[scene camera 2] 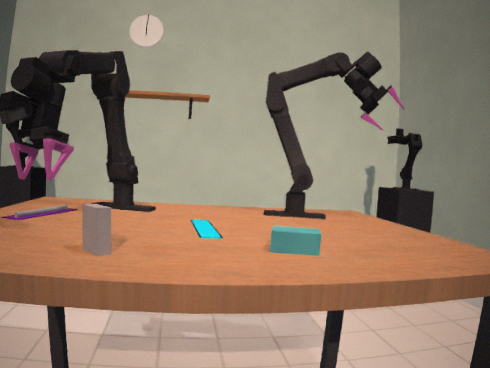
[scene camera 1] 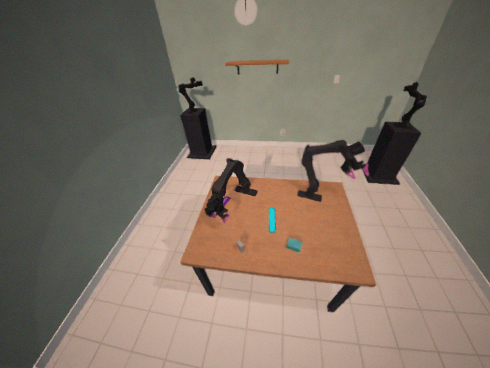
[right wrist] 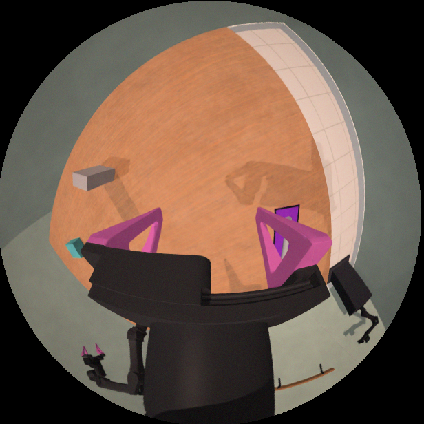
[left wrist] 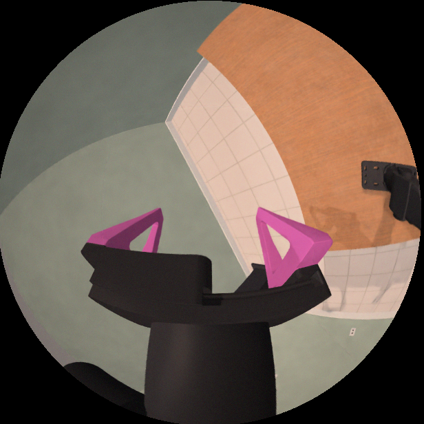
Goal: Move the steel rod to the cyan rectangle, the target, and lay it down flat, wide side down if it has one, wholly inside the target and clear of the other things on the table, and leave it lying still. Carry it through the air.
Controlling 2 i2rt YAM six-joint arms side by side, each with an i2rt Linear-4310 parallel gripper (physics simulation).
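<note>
The steel rod is a thin grey bar lying flat on a purple rectangle; my right finger partly hides it in the right wrist view. The cyan rectangle lies bare on the table between the two arms. My right gripper is open and empty, above the table, with the rod off to one side of its fingers. My left gripper is open and empty, raised high beyond the table's right edge.
A grey block stands upright toward the front left of the table. A teal block lies in front and to the right of the cyan rectangle. Both arm bases stand along the back.
</note>
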